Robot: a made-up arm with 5 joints.
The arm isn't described. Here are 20 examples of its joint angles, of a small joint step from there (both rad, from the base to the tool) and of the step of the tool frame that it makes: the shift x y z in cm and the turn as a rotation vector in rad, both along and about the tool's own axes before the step.
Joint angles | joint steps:
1: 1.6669 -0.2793 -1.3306 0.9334 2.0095 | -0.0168 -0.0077 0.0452 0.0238 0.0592
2: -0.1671 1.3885 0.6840 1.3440 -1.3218 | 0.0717 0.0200 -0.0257 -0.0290 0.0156
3: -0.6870 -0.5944 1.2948 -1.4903 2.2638 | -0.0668 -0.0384 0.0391 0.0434 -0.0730
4: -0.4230 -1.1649 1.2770 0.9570 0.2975 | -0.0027 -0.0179 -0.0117 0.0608 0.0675
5: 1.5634 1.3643 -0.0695 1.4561 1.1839 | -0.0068 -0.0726 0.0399 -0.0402 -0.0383
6: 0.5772 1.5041 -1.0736 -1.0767 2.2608 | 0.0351 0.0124 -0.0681 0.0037 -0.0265
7: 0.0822 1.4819 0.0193 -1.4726 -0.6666 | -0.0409 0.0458 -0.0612 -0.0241 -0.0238
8: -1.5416 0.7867 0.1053 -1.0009 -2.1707 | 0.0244 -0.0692 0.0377 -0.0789 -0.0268
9: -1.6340 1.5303 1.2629 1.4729 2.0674 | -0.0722 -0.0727 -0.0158 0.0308 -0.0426
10: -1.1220 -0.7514 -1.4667 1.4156 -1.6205 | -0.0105 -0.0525 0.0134 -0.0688 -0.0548
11: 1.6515 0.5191 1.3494 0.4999 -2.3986 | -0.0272 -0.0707 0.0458 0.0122 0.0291
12: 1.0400 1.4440 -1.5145 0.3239 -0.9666 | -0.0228 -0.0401 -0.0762 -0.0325 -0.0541
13: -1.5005 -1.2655 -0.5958 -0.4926 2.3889 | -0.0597 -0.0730 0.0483 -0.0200 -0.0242
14: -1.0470 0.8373 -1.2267 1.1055 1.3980 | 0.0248 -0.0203 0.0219 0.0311 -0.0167
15: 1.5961 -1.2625 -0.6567 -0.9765 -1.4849 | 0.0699 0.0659 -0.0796 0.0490 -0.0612
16: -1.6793 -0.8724 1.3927 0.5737 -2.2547 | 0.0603 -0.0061 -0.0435 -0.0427 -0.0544
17: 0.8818 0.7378 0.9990 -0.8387 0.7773 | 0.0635 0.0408 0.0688 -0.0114 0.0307
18: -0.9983 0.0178 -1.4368 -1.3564 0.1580 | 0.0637 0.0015 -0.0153 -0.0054 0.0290
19: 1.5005 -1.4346 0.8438 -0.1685 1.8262 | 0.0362 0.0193 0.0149 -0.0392 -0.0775
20: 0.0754 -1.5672 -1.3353 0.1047 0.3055 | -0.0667 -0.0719 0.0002 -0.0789 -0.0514
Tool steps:
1: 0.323 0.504 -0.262 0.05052 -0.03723 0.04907
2: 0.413 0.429 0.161 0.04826 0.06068 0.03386
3: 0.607 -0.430 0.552 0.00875 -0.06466 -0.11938
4: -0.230 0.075 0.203 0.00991 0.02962 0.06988
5: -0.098 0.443 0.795 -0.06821 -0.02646 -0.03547
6: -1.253 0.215 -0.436 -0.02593 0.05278 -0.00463
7: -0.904 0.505 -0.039 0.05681 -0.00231 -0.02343
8: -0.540 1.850 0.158 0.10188 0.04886 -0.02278
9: 0.200 0.068 0.228 -0.03885 0.05395 -0.10680
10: 0.005 0.949 1.220 0.10620 0.02037 -0.06268
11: 0.443 -0.498 0.076 0.02295 -0.00295 0.04822
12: 0.808 2.786 0.756 0.13983 -0.05564 -0.04993
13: -1.900 -0.309 0.154 -0.00289 0.06199 -0.06555
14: -0.754 -0.049 0.247 0.02764 0.02541 -0.03328
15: -1.446 -0.968 0.268 -0.03484 0.06773 -0.04296
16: -0.305 1.093 0.361 0.08768 0.04173 -0.10662
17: -1.787 0.337 0.458 0.03918 0.09734 -0.02090
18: 0.145 -0.073 -0.104 0.05687 -0.02642 0.05123
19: -0.084 0.304 -0.200 -0.00055 0.02666 -0.05251
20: 2.214 -2.649 0.384 -0.09716 -0.13182 -0.06900
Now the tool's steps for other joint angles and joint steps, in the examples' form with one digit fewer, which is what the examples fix.
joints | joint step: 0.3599 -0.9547 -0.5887 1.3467 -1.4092 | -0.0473 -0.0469 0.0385 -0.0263 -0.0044
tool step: 0.06 -0.09 0.69 0.0396 0.0421 -0.0144
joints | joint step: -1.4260 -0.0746 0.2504 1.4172 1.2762 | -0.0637 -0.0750 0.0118 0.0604 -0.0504
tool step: 0.57 1.30 0.87 -0.0031 0.0002 0.0133
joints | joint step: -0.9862 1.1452 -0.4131 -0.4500 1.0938 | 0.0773 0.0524 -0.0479 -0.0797 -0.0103
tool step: -2.23 -1.02 -0.23 -0.1028 0.0266 -0.0290
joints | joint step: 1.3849 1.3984 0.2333 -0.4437 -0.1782 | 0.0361 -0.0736 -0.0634 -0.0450 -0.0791
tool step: 3.25 -0.03 0.50 0.0320 -0.1800 -0.1110
